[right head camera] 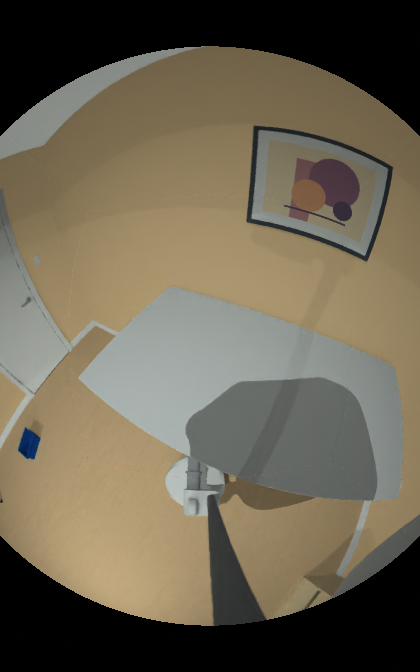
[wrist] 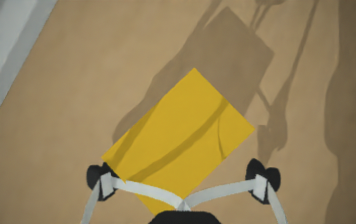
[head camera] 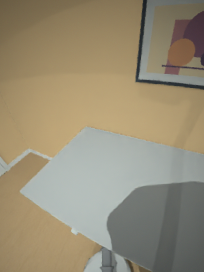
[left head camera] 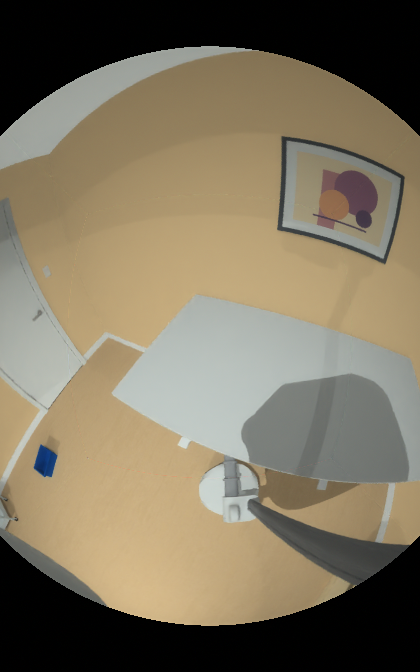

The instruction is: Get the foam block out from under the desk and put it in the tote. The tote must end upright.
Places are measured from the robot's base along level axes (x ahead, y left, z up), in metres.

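Pixels of known places: gripper, fingertip midpoint: [wrist: 182, 171].
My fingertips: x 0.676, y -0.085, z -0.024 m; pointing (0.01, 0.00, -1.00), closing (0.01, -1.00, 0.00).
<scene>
Behind a point stands the place of what it marks.
The yellow foam block [wrist: 175, 135] {z 0.029, x 0.719, y -0.078 m} lies on the floor in the wrist view, turned at a slant, with its near end passing under the gripper. My gripper [wrist: 182, 171] {z -0.023, x 0.676, y -0.085 m} is open. Its left fingertip overlaps the block's left corner in the view, and its right fingertip is apart from the block over the floor. The grey desk [head camera: 90, 180] {z 0.922, x 0.465, y 0.081 m} [left head camera: 210, 360] {z 0.922, x 0.550, y 0.086 m} [right head camera: 175, 345] hides the block and the gripper from the head views. The blue tote [left head camera: 46, 461] {z 0.093, x -0.085, y 1.692 m} [right head camera: 29, 443] stands on the floor at the far left and looks upright.
White desk feet [left head camera: 184, 442] [left head camera: 322, 484] show at the desk's front edge. A pale bar [wrist: 22, 35] {z -0.007, x 0.821, y 0.091 m} crosses the wrist view's upper left. A door [left head camera: 30, 325] {z 0.848, x 1.007, y 1.827 m} [right head camera: 25, 310] is at the left. A pale box-like object [right head camera: 302, 597] stands at the lower right.
</scene>
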